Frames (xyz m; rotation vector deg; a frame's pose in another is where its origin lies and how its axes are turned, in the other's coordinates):
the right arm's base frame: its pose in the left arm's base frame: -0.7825 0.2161 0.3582 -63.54 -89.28 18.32
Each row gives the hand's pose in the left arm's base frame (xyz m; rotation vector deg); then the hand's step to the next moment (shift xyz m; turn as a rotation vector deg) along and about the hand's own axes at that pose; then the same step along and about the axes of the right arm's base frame.
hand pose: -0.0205 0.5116 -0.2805 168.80 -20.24 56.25
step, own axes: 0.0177 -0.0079 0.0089 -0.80 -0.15 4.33
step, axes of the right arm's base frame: 0.0067 0.0087 -0.0183 -2.33 3.71 -0.48
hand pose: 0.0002 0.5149 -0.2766 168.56 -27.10 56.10
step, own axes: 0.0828 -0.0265 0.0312 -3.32 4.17 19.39
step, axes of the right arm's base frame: 0.0227 0.0228 -0.0866 -14.36 13.82 -2.66
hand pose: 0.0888 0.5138 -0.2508 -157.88 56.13 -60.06
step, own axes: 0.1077 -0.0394 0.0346 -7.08 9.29 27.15
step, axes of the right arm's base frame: 0.0093 -0.0025 -0.1194 -22.87 18.71 -0.59
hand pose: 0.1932 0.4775 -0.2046 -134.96 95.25 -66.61
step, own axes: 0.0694 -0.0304 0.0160 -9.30 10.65 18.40
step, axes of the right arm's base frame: -0.0107 -0.0335 -0.0690 -17.10 14.77 5.28
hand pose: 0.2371 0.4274 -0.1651 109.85 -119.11 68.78
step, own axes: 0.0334 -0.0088 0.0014 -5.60 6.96 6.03
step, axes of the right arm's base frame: -0.0081 -0.0288 -0.0173 -6.31 6.78 5.51
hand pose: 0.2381 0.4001 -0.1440 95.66 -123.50 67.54
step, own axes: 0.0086 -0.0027 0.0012 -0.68 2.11 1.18
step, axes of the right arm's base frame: -0.0024 -0.0078 -0.0040 -1.58 0.90 1.73
